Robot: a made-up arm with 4 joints. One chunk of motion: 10 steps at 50 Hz.
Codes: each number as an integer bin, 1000 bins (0 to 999) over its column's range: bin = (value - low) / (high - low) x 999, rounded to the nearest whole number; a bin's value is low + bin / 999 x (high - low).
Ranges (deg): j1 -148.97..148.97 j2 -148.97..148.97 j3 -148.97..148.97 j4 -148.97..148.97
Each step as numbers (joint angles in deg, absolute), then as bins.
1 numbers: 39.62 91.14 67.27 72.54
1 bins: 632 805 725 743
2 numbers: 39.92 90.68 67.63 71.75
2 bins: 633 804 726 740
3 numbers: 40.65 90.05 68.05 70.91
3 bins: 636 801 728 737
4 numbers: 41.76 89.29 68.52 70.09
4 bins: 640 799 729 735
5 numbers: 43.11 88.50 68.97 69.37
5 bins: 644 796 731 732
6 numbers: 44.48 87.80 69.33 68.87
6 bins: 649 794 732 730
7 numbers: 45.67 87.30 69.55 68.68
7 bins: 653 792 733 730
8 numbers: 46.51 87.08 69.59 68.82
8 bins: 655 791 733 730
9 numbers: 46.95 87.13 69.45 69.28
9 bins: 657 792 732 732
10 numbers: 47.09 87.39 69.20 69.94
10 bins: 657 793 732 734
